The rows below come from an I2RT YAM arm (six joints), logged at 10 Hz.
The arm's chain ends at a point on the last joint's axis. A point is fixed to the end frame.
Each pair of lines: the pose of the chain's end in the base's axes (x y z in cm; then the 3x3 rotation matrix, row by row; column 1 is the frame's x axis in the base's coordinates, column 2 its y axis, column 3 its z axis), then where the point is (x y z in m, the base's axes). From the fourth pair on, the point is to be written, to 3 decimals.
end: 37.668 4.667 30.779; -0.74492 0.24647 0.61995; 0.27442 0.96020 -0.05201; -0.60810 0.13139 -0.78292
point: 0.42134 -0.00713 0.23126
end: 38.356 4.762 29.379; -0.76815 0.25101 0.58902; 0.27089 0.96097 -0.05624; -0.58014 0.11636 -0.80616
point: 0.42523 -0.00659 0.21588
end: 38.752 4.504 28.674; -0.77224 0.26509 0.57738; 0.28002 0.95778 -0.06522; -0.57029 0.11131 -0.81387
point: 0.42743 -0.00984 0.20838
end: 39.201 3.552 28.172; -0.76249 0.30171 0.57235; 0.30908 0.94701 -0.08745; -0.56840 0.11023 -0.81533
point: 0.430 -0.021 0.203
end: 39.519 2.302 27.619; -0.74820 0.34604 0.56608; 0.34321 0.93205 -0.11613; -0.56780 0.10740 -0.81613
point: 0.430 -0.035 0.198
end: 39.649 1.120 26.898; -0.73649 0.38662 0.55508; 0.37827 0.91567 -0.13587; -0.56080 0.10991 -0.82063
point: 0.428 -0.048 0.190
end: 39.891 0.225 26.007; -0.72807 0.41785 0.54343; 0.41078 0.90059 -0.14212; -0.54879 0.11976 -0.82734
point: 0.428 -0.057 0.180
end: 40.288 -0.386 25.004; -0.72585 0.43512 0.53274; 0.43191 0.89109 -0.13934; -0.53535 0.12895 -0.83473
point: 0.430 -0.062 0.169
